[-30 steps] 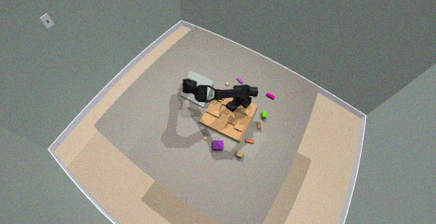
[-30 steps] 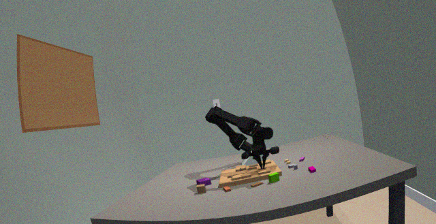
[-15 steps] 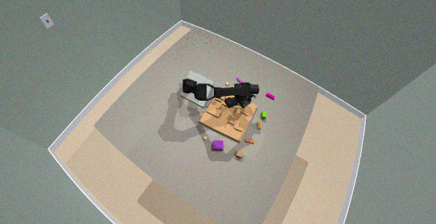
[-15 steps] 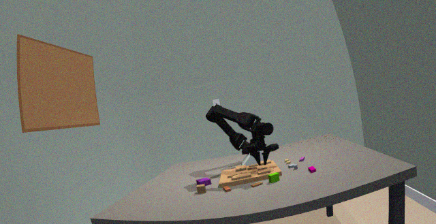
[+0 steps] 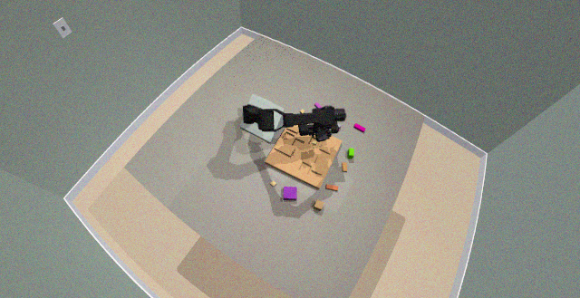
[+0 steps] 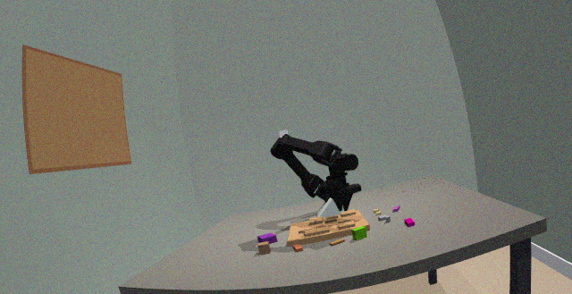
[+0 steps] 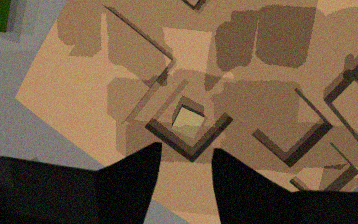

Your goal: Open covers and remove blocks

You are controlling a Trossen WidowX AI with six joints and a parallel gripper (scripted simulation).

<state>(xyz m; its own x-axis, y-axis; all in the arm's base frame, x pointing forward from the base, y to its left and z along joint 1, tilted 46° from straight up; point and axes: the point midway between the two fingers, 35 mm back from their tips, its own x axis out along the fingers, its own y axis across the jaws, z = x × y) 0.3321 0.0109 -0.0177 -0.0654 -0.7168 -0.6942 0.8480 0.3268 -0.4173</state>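
Right now the tan puzzle board is 50 mm to the right of my gripper tip, 50 mm below it and 30 mm behind it. Round my gripper tip: grey block: 160 mm to the left, 80 mm ahead, 60 mm below; then green block: 200 mm ahead, 50 mm below, 20 mm to the left; then brown piece: 190 mm ahead, 70 mm below, 60 mm to the right.
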